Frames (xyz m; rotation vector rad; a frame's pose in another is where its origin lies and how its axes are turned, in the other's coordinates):
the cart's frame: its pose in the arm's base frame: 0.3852 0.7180 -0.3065 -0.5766 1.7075 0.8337
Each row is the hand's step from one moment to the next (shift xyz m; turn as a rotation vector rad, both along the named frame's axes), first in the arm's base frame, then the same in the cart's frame.
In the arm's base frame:
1: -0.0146 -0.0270 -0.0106 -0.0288 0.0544 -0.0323
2: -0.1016 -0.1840 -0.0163 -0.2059 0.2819 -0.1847
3: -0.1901 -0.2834 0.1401 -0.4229 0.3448 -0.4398
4: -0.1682 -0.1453 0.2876 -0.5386 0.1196 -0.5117
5: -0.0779 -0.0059 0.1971 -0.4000 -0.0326 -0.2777
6: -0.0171 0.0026 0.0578 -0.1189 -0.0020 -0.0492
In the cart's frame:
1: 0.0134 -0.0090 -0.0282 0.0410 0.0479 0.0293
2: 0.0383 -0.0460 -0.2021 0.2451 0.2856 0.1197
3: -0.0897 -0.0064 -0.3578 0.5535 0.4235 0.0744
4: -0.2325 0.1006 -0.2606 0.6477 0.3483 -0.1596
5: -0.1668 0.1009 -0.0832 0.3789 0.2063 -0.2283
6: -0.0504 0.0281 -0.0175 0.0809 0.0742 -0.0671

